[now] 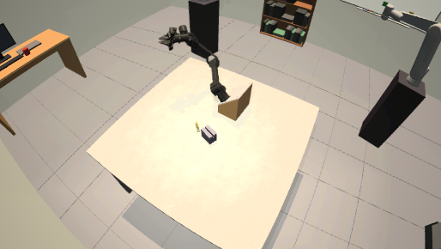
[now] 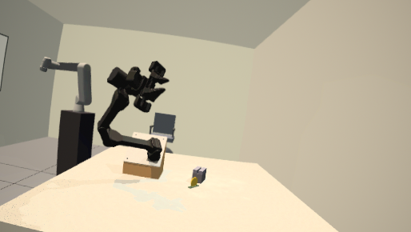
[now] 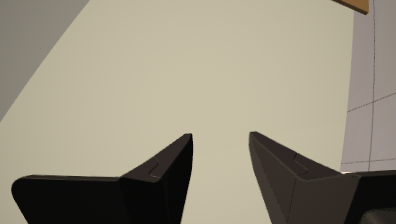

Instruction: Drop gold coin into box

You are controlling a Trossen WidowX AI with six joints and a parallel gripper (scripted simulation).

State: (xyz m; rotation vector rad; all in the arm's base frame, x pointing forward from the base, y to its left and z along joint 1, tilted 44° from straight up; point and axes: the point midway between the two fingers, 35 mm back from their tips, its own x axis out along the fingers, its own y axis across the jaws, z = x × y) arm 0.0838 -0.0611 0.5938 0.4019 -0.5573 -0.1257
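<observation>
Right now the gold coin is 47 cm below my gripper tip, 43 cm to the left of it and 10 cm ahead of it.
</observation>
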